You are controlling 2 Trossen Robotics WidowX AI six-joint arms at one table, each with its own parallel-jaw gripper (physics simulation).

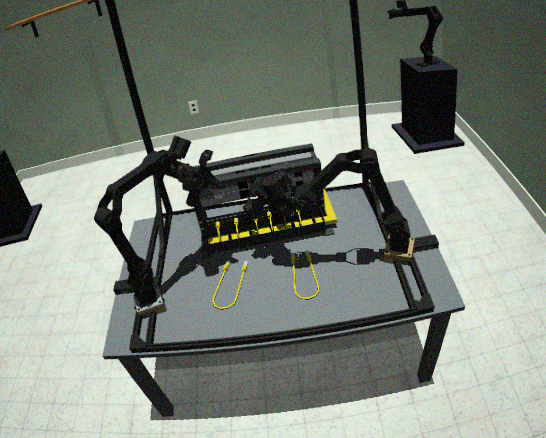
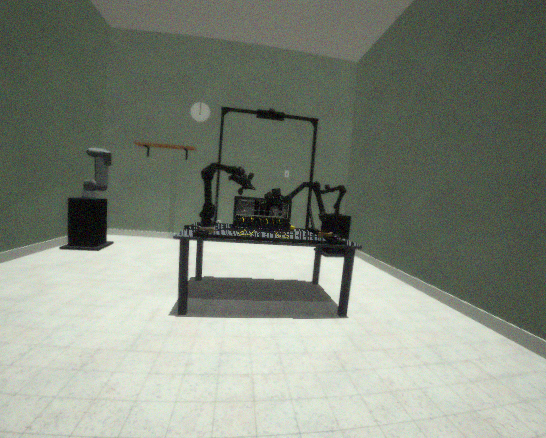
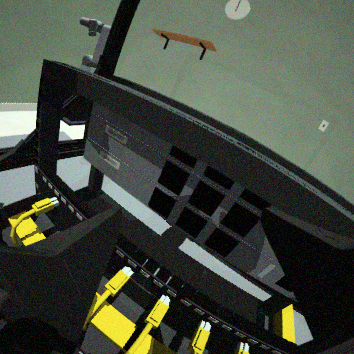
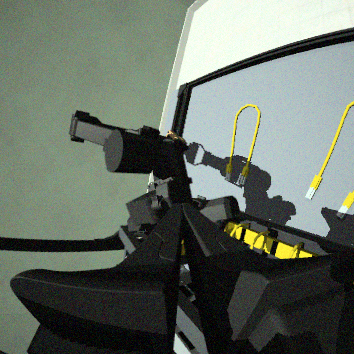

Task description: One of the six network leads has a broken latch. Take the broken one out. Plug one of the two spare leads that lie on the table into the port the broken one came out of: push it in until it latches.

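Seen in the pictures: left gripper, between the fingertips: (image 2: 264,203) (image 3: 192,214) (image 4: 187,267); right gripper, between the fingertips: (image 1: 223,187) (image 2: 255,189) (image 4: 180,209); left arm's base, origin of its link: (image 1: 399,245) (image 2: 325,232); right arm's base, origin of its link: (image 1: 147,297) (image 2: 205,226).
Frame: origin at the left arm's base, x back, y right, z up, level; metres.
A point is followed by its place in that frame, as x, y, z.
Note:
A black rack (image 1: 263,159) {-0.547, 0.153, 0.204} (image 2: 262,214) {-0.562, 0.103, 0.077} (image 3: 197,130) {-0.551, 0.015, 0.217} stands at the back of the table on a yellow base (image 1: 330,214) {-0.292, 0.125, -0.002}. Several yellow network leads (image 1: 236,224) {-0.596, -0.057, 0.048} (image 3: 118,281) {-0.539, -0.007, 0.053} are plugged into its low front row. Two spare yellow leads lie on the table in front of it: the left spare lead (image 1: 229,288) (image 4: 327,157) {-0.514, -0.240, -0.036} and the right spare lead (image 1: 305,279) (image 4: 246,138). My left gripper (image 1: 262,197) (image 3: 192,214) {-0.520, 0.011, 0.174} is open and empty, close in front of the rack above the plugged leads. My right gripper (image 1: 204,160) (image 4: 180,209) {-0.550, -0.151, 0.285} is shut on nothing, raised above the rack's left end.
The dark table (image 1: 358,300) {-0.098, -0.240, -0.042} carries a black frame rail (image 1: 280,335) {-0.291, -0.446, -0.022} around its edge. Two tall gantry posts (image 1: 124,65) {-0.986, 0.031, 0.677} (image 1: 358,65) {-0.205, 0.382, 0.519} rise behind the rack. A black pedestal (image 1: 428,102) with another arm stands on the floor at the back right.

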